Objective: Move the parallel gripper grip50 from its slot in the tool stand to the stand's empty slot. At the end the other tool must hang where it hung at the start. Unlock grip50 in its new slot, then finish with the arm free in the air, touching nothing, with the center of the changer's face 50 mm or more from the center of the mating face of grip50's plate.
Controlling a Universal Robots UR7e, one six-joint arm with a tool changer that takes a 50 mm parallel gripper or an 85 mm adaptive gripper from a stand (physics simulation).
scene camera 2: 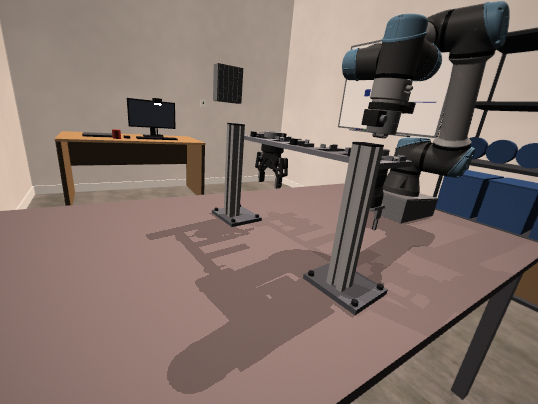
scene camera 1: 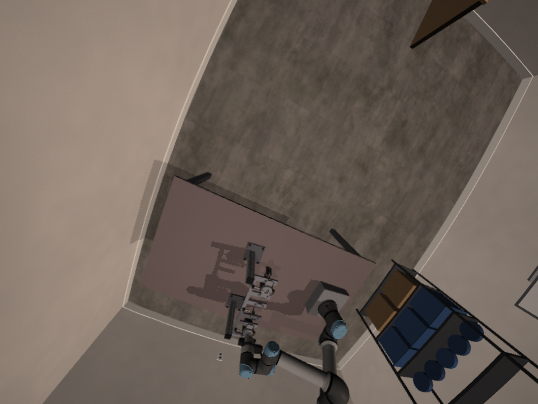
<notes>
I see an adaptive gripper and a tool stand.
</notes>
